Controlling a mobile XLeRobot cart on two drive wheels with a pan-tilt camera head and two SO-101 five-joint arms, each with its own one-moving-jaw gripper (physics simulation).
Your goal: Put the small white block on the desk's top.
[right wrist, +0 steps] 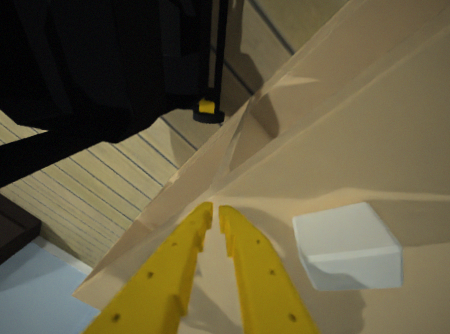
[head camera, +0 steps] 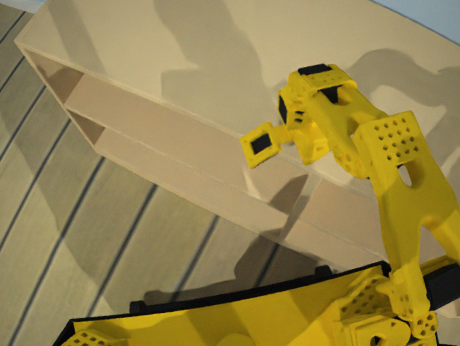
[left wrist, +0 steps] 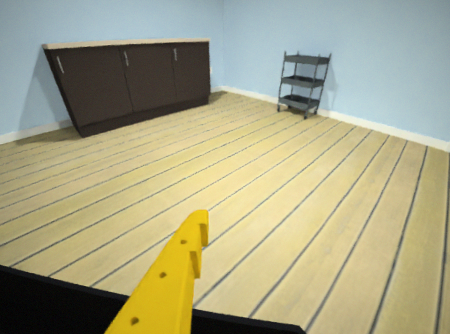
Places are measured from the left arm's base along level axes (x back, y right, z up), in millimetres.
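Where they show: left hand, its tool point: point(left wrist: 208, 223); right hand, its tool point: point(right wrist: 212, 211) point(head camera: 305, 160); right arm's base, origin of its link: point(head camera: 395, 324).
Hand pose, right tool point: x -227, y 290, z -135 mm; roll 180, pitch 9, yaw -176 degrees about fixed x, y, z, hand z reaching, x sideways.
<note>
After its pixels a point has its place.
The small white block point(right wrist: 345, 240) @[y 296, x -291, z -142 mm] rests on the pale wooden desk's top point(head camera: 125, 50) @[y 63, x -485, z -165 mm] point(right wrist: 400, 165) @[y 263, x -310, z -164 mm], right of my right gripper's jaws in the right wrist view. The block does not show in the head view, where my right arm covers part of the desk. My right gripper point(right wrist: 216, 210) @[y 290, x -227, z -135 mm] is shut and empty, its jaw tips together, with a stretch of desk between it and the block. Its jaws are hidden in the head view. My left gripper point(left wrist: 202, 222) is fully open, with one notched jaw in view, over the floor.
The desk's open shelves point(head camera: 175, 145) @[y 105, x -411, z -430 mm] face my yellow cart body point(head camera: 200, 320) @[y 129, x -51, z 0 mm]. The desk's front edge passes under my right arm point(head camera: 400, 190) @[y 286, x -105, z 131 mm]. Far off in the left wrist view are a dark cabinet point(left wrist: 100, 85) @[y 1618, x 2097, z -263 mm] and a grey trolley point(left wrist: 306, 60) @[y -531, x 2923, z -75 mm].
</note>
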